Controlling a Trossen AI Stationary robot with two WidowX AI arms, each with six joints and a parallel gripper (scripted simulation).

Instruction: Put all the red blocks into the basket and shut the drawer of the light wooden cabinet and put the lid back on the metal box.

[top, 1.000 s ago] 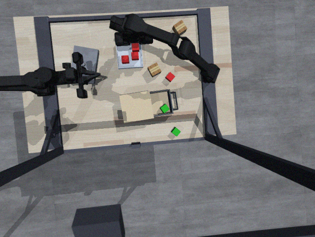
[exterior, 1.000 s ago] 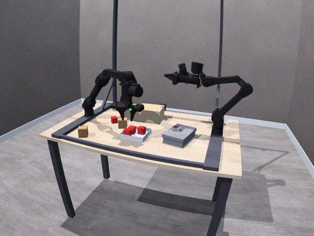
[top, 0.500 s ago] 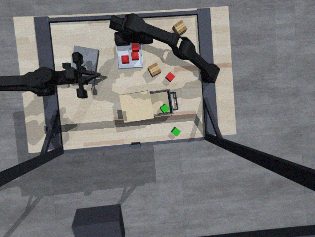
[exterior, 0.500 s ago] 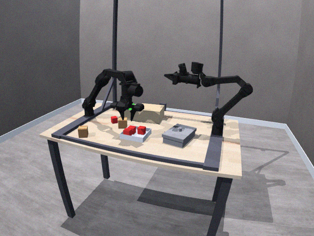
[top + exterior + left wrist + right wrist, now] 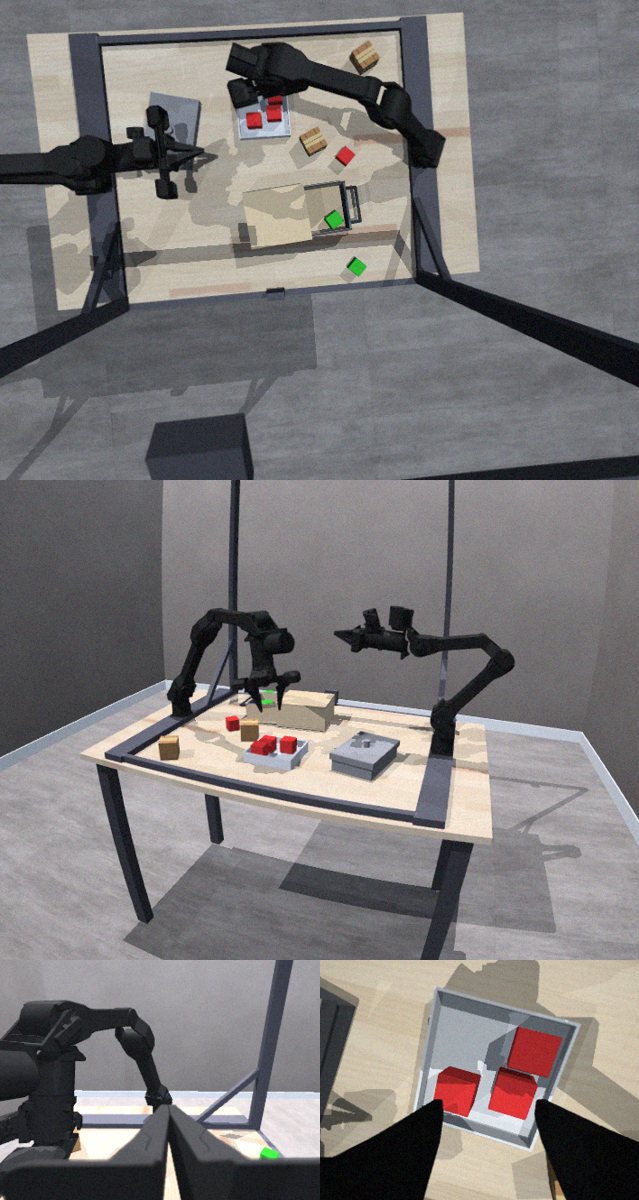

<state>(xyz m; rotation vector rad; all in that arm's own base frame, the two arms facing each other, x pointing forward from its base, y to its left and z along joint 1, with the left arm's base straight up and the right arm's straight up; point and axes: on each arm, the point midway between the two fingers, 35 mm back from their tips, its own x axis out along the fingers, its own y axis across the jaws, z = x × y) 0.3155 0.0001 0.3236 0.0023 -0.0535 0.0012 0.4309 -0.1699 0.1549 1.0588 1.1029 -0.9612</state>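
Observation:
Right now the drawer is 300 mm behind my right hand, 140 mm below it and 130 mm to the right of it. From my right hand the other things lie so: white basket: 160 mm below, 20 mm to the left, 10 mm behind; metal box: 270 mm to the left, 150 mm below, 50 mm behind; grey metal lid: 270 mm to the left, 130 mm below, 50 mm behind.

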